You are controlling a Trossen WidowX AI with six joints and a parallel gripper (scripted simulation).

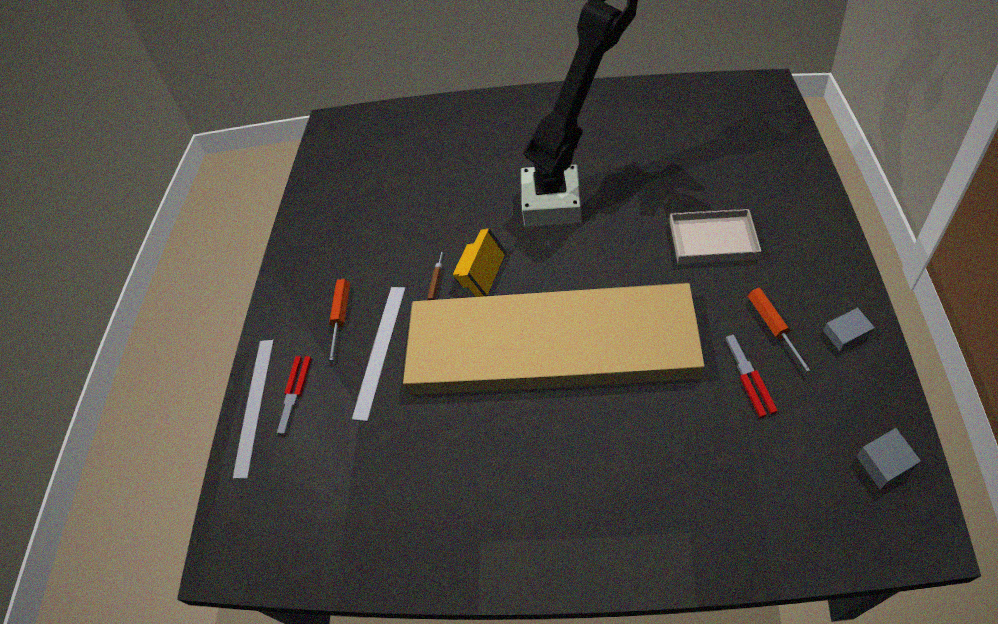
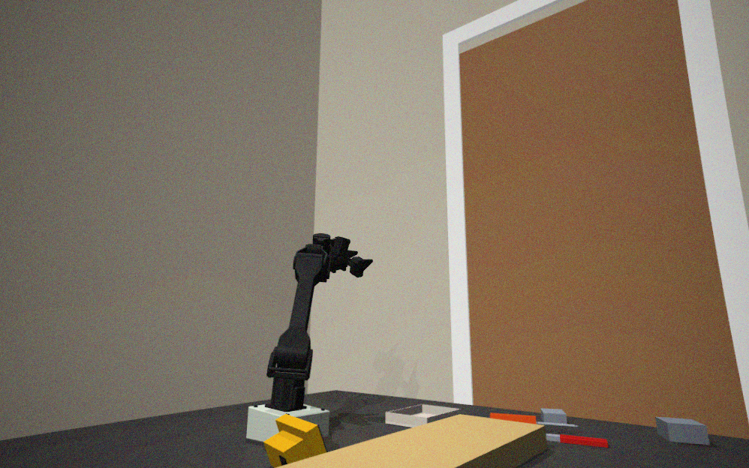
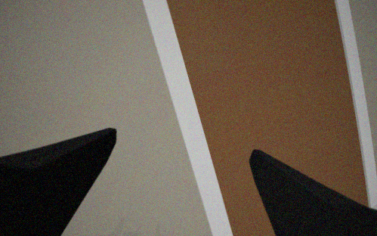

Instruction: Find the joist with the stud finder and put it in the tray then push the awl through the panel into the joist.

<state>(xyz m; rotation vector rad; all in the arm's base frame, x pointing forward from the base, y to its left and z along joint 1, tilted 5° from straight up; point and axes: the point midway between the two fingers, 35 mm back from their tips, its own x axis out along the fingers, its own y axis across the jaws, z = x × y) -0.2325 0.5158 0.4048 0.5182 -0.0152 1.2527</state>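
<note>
Right now the yellow stud finder is 380 mm ahead of my gripper tip, 730 mm to the right of it and 460 mm below it. From my gripper tip the other things lie so: white tray: 350 mm ahead, 240 mm to the right, 470 mm below; then awl: 350 mm ahead, 800 mm to the right, 470 mm below.
</note>
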